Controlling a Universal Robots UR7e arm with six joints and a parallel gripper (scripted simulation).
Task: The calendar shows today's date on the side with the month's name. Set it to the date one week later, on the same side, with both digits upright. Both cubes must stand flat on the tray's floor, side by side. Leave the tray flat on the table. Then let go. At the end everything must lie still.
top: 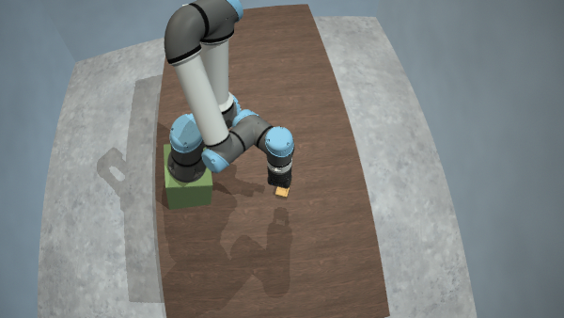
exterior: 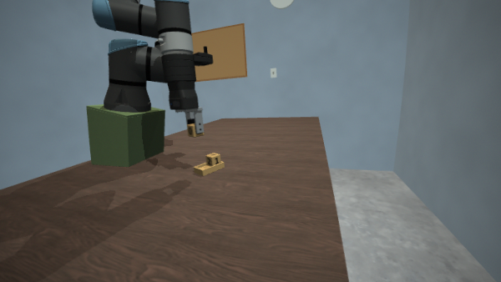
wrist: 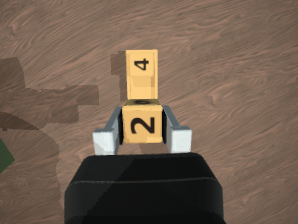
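Now: hand 11 cm above the wooden cube, 5 cm to the right of it and 1 cm short of it. From my hand the other things lie so: wooden calendar tray: 13 cm below, 3 cm to the left, 1 cm ahead.
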